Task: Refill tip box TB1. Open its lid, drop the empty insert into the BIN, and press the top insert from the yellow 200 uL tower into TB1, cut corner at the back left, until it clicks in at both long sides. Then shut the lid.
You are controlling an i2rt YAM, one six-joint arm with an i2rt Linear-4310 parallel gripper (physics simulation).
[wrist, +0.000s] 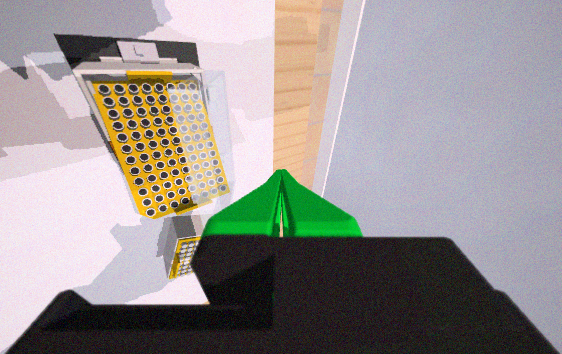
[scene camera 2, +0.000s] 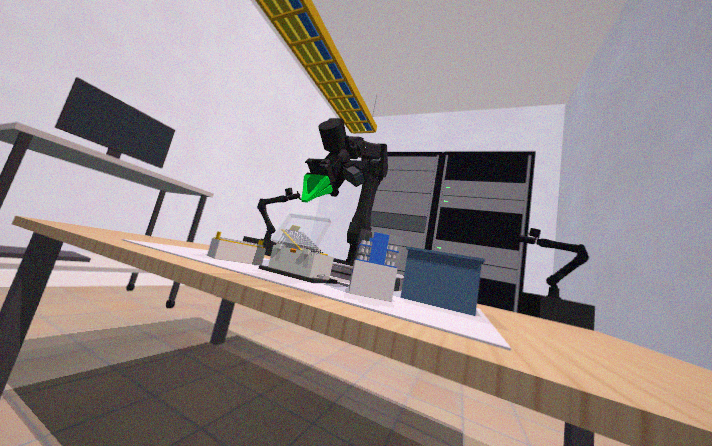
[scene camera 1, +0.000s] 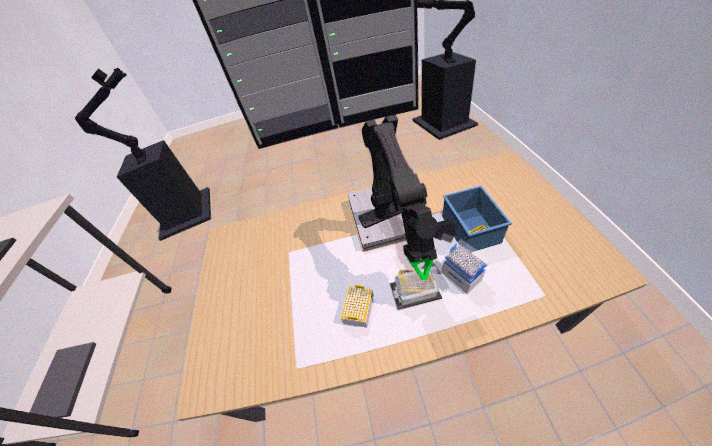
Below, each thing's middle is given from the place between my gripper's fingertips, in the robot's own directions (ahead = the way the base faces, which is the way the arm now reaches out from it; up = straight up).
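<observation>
There's the clear lid [scene camera 1: 411, 285], and my hand is 7 cm above it and 3 cm past it. The blue bin [scene camera 2: 450, 281] is 11 cm below my hand, 18 cm behind it and 35 cm to the left of it. Going by their middles, the clear lid is the nearest to my hand of the things named here.
</observation>
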